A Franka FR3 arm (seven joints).
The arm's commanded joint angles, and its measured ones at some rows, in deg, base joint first. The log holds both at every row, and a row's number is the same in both.
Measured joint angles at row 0: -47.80 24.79 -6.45 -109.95 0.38 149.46 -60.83
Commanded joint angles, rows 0 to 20: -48.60 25.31 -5.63 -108.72 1.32 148.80 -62.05; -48.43 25.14 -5.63 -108.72 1.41 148.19 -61.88; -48.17 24.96 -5.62 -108.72 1.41 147.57 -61.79; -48.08 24.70 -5.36 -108.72 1.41 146.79 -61.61; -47.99 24.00 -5.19 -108.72 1.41 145.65 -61.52; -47.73 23.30 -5.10 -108.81 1.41 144.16 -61.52; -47.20 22.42 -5.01 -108.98 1.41 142.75 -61.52; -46.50 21.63 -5.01 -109.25 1.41 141.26 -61.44; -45.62 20.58 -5.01 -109.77 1.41 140.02 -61.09; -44.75 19.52 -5.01 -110.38 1.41 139.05 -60.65; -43.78 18.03 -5.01 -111.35 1.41 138.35 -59.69; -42.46 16.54 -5.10 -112.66 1.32 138.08 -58.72; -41.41 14.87 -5.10 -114.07 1.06 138.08 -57.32; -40.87 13.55 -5.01 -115.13 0.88 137.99 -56.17; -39.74 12.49 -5.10 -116.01 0.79 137.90 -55.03; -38.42 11.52 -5.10 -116.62 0.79 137.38 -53.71; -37.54 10.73 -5.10 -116.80 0.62 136.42 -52.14; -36.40 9.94 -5.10 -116.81 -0.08 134.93 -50.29; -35.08 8.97 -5.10 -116.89 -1.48 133.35 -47.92; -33.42 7.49 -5.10 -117.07 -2.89 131.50 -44.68; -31.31 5.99 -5.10 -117.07 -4.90 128.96 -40.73
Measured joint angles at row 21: -36.01 11.57 -4.70 -114.52 -0.68 134.19 -49.66
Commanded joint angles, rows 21 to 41: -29.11 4.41 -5.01 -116.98 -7.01 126.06 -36.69; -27.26 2.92 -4.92 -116.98 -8.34 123.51 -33.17; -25.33 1.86 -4.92 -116.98 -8.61 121.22 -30.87; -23.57 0.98 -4.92 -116.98 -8.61 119.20 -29.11; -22.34 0.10 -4.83 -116.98 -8.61 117.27 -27.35; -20.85 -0.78 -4.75 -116.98 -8.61 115.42 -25.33; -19.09 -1.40 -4.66 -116.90 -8.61 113.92 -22.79; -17.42 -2.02 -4.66 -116.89 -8.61 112.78 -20.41; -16.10 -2.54 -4.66 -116.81 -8.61 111.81 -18.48; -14.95 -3.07 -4.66 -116.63 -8.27 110.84 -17.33; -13.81 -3.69 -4.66 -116.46 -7.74 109.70 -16.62; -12.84 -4.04 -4.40 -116.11 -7.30 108.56 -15.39; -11.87 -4.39 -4.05 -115.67 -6.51 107.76 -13.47; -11.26 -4.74 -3.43 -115.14 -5.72 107.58 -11.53; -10.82 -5.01 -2.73 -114.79 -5.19 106.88 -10.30; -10.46 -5.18 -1.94 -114.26 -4.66 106.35 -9.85; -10.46 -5.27 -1.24 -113.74 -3.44 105.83 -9.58; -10.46 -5.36 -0.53 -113.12 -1.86 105.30 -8.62; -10.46 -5.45 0.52 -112.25 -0.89 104.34 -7.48; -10.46 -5.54 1.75 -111.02 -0.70 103.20 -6.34; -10.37 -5.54 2.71 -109.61 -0.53 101.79 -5.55
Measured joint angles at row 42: -10.77 -4.87 0.56 -112.83 -2.34 105.89 -8.49
